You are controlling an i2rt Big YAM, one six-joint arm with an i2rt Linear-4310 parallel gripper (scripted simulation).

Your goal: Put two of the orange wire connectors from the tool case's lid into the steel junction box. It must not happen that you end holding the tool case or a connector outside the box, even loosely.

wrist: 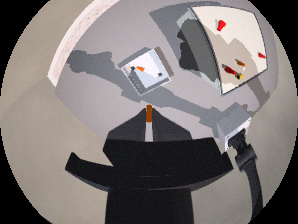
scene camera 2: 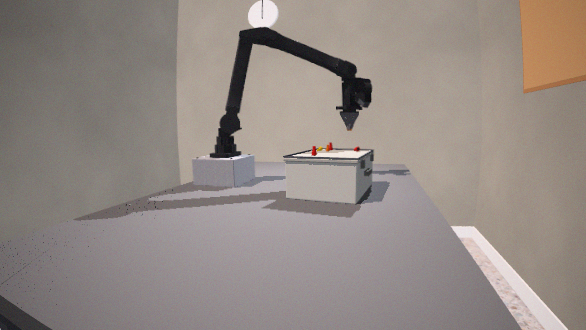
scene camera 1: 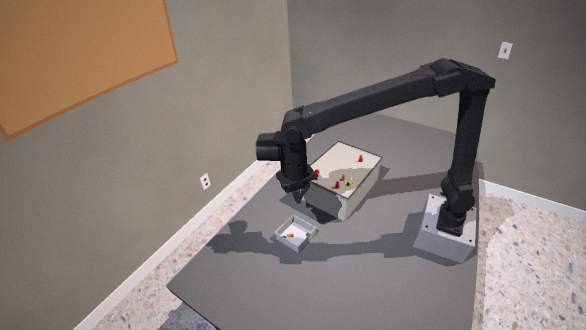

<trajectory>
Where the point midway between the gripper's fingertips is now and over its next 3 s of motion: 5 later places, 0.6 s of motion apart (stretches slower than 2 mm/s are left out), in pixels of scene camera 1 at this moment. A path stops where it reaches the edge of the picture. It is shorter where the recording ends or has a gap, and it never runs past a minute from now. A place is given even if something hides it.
My gripper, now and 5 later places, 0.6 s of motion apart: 297, 200; 295, 201; 295, 204; 296, 214; 296, 226; 297, 234
</trajectory>
